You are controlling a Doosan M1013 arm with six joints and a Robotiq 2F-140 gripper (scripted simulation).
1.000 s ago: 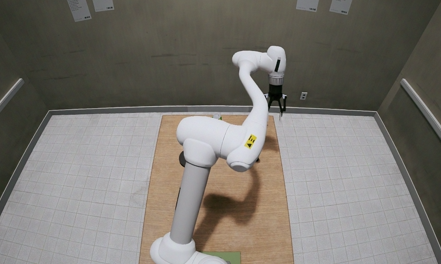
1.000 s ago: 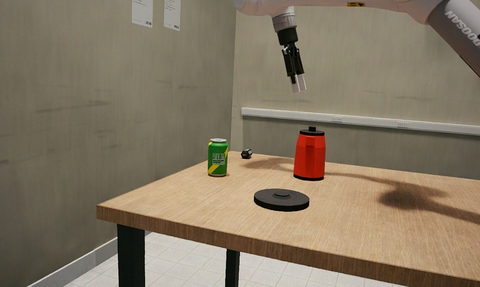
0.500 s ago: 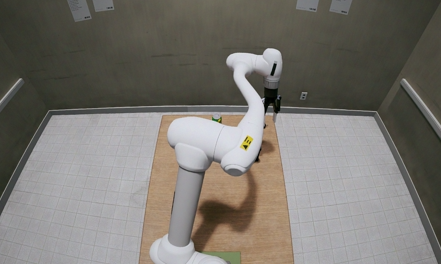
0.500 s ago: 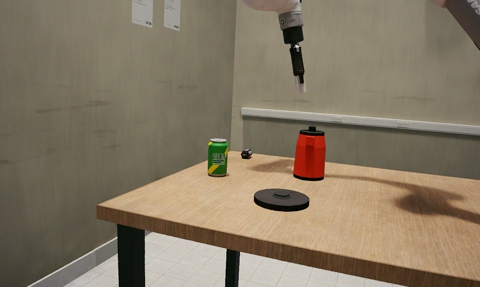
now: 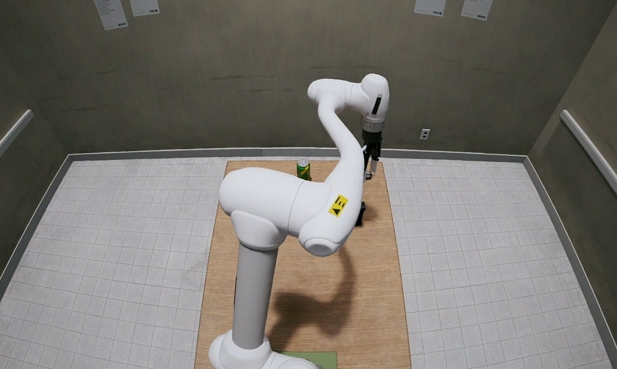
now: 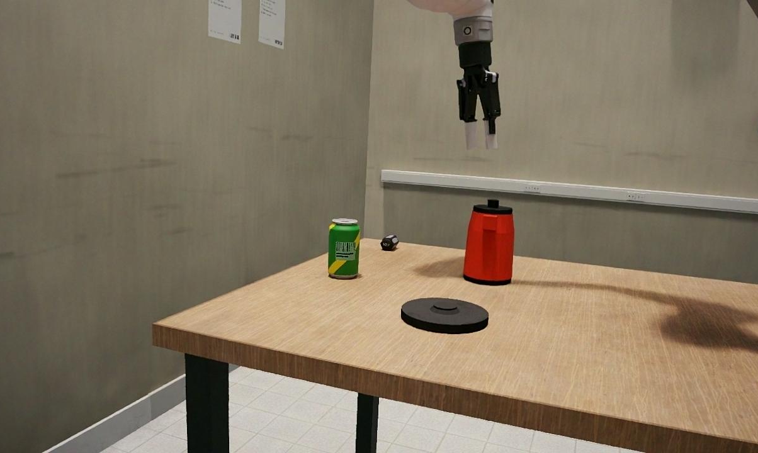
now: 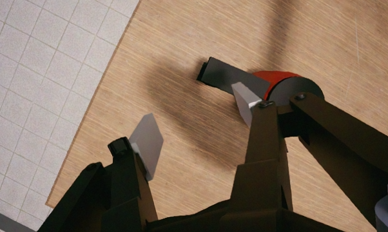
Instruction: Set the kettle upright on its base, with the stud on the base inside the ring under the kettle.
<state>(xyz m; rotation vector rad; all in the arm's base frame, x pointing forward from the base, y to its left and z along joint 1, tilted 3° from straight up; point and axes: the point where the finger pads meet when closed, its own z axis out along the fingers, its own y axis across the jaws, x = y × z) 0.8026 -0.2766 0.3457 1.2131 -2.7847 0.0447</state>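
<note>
Now: hand 220 mm above the red kettle, 100 mm to the right of it and 60 mm past it. From my hand the other things lie so: round black base 450 mm to the left, 300 mm below, 40 mm behind; then can 270 mm to the left, 250 mm below, 230 mm ahead.
</note>
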